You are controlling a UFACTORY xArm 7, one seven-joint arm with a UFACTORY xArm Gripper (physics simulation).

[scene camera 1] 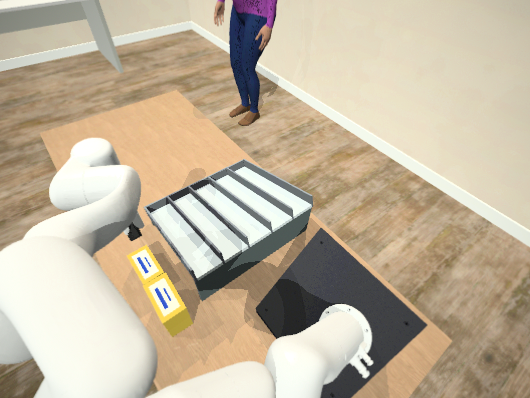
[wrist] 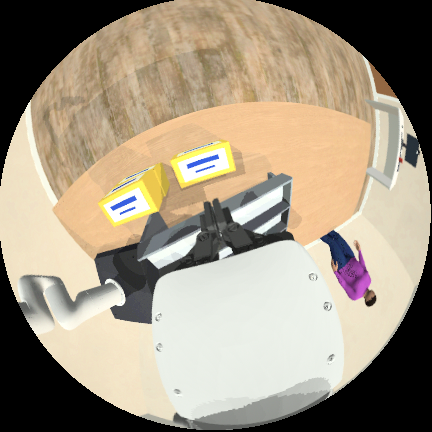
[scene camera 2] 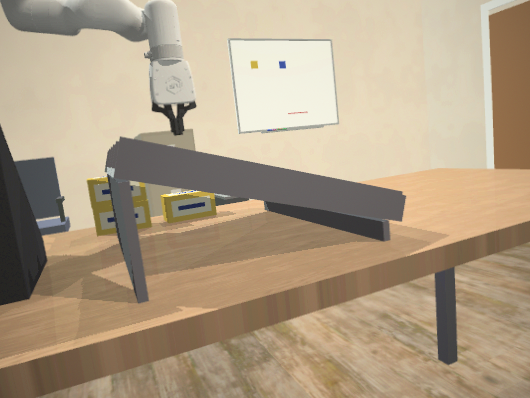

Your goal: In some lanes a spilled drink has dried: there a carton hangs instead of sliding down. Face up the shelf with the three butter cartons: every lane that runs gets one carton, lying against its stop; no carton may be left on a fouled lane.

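Frame: origin at the arm's base, x back, y right, z up, level; centimetres.
Seen in the pictures: gripper, between the fingertips: [scene camera 1: 135, 236] [wrist: 213, 209] [scene camera 2: 178, 135]; arm's base, origin of its link: [scene camera 1: 344, 331] [wrist: 114, 291].
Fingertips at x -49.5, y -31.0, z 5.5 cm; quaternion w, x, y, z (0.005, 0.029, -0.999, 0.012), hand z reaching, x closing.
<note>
Offsets run from my fingertips to a thing's top centre. Level surfaces: height alone.
Two stacked butter cartons {dz -7.8, dx +15.8, dy -0.5 cm} [scene camera 1: 167, 302] [scene camera 2: 122, 217] [wrist: 125, 204] and a single butter carton {dz -14.2, dx -0.3, dy -1.4 cm} [scene camera 1: 145, 264] [scene camera 2: 189, 206] [wrist: 203, 164], yellow with white and blue labels, are on the table beside the shelf [scene camera 1: 255, 256] [scene camera 2: 250, 175] [wrist: 272, 189]. The grey shelf slopes, its high end towards the robot base, and dividers part its several white lanes. No carton shows in the lanes. Light and shadow patches cross the nearer lanes; I cannot tell dried spill from them. My gripper [scene camera 1: 133, 233] [scene camera 2: 177, 132] [wrist: 213, 209] is shut and empty, raised near the shelf's carton-side wall; its fingers hide part of the nearest lane in the wrist view.
The black base plate [scene camera 1: 300, 270] with the robot's base is beyond the shelf's high end. The white arm covers the left of scene camera 1. A person [scene camera 1: 245, 60] [wrist: 350, 272] stands past the table {dz -20.7 cm} [scene camera 1: 150, 125]. A whiteboard [scene camera 2: 285, 90] hangs on the wall.
</note>
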